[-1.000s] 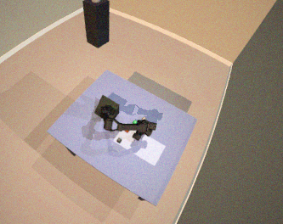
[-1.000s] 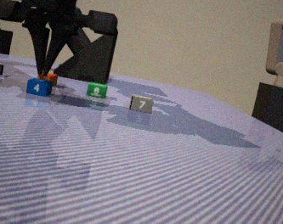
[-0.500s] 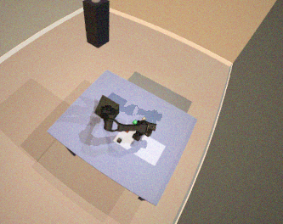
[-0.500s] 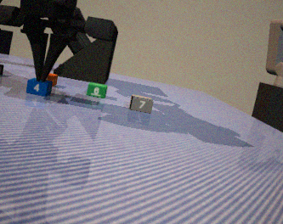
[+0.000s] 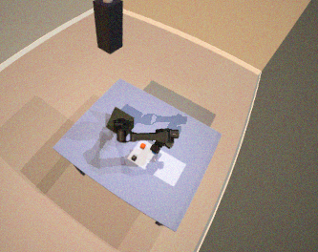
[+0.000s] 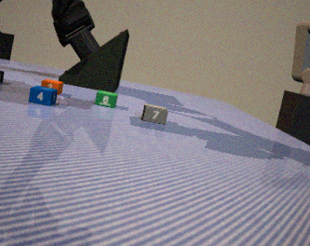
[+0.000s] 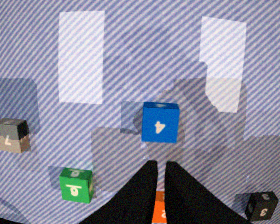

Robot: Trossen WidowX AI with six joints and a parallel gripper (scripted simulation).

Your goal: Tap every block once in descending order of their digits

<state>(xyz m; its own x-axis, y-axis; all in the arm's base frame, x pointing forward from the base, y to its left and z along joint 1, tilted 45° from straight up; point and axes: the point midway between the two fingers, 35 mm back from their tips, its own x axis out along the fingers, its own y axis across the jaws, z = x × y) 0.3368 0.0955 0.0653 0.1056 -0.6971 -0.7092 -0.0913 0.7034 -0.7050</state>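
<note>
Now: gripper tip 11 cm past the dark block, 15 cm to the left of it and 11 cm above it. From my gripper tip the other things lie so: blue block marked 4: 2 cm behind, 1 cm to the right, 11 cm below; then orange block: 12 cm behind, 3 cm to the right, 11 cm below; then green block: 10 cm behind, 7 cm to the left, 11 cm below.
</note>
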